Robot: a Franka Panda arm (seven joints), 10 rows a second.
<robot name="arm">
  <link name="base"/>
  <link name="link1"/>
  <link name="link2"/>
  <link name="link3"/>
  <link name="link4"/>
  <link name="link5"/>
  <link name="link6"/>
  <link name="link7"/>
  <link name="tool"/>
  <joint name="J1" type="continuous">
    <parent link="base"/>
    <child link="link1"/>
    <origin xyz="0 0 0.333" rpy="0 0 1.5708"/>
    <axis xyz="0 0 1"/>
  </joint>
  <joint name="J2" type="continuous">
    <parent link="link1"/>
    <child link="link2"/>
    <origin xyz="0 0 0" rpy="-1.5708 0 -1.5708"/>
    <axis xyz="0 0 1"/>
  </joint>
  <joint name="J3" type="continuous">
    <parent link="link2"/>
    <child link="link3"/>
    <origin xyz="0 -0.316 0" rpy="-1.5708 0 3.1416"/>
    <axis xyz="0 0 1"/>
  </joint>
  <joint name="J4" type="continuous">
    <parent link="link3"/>
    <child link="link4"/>
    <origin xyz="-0.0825 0 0" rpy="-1.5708 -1.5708 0"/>
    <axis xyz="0 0 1"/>
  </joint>
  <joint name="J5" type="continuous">
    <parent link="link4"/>
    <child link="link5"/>
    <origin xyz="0.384 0.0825 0" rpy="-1.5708 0 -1.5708"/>
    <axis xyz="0 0 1"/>
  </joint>
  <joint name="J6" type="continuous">
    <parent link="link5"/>
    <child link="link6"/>
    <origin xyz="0 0 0" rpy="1.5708 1.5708 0"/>
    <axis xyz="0 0 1"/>
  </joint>
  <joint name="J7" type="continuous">
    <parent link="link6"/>
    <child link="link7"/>
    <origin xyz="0 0.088 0" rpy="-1.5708 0 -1.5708"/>
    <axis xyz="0 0 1"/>
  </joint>
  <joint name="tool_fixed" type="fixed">
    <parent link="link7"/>
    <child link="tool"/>
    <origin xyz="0 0 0.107" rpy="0 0 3.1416"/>
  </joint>
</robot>
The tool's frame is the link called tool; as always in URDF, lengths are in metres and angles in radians. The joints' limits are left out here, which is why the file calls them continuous.
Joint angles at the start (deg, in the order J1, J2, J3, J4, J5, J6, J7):
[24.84, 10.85, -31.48, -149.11, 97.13, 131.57, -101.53]
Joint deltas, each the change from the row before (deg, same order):
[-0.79, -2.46, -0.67, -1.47, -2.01, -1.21, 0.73]
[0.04, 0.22, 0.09, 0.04, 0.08, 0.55, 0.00]
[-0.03, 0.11, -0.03, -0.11, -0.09, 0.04, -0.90]
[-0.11, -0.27, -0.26, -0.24, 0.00, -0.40, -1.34]
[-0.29, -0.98, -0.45, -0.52, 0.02, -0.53, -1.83]
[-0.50, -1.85, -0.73, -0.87, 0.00, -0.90, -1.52]
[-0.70, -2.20, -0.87, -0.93, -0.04, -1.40, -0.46]
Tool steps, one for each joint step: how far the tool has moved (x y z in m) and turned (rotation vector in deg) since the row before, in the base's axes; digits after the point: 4 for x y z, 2 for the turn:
[-0.0068, -0.0038, 0.0083, 1.76, -0.33, 0.27]
[-0.0003, -0.0007, -0.0013, -0.55, 0.26, -0.15]
[-0.0012, -0.0006, -0.0012, -0.46, -0.36, 0.58]
[-0.0013, -0.0012, 0.0007, -0.07, -0.98, 0.62]
[-0.0021, -0.0025, 0.0037, 0.15, -1.73, 0.56]
[-0.0031, -0.0037, 0.0073, 0.96, -2.09, -0.01]
[-0.0031, -0.0042, 0.0091, 1.98, -1.80, -0.75]

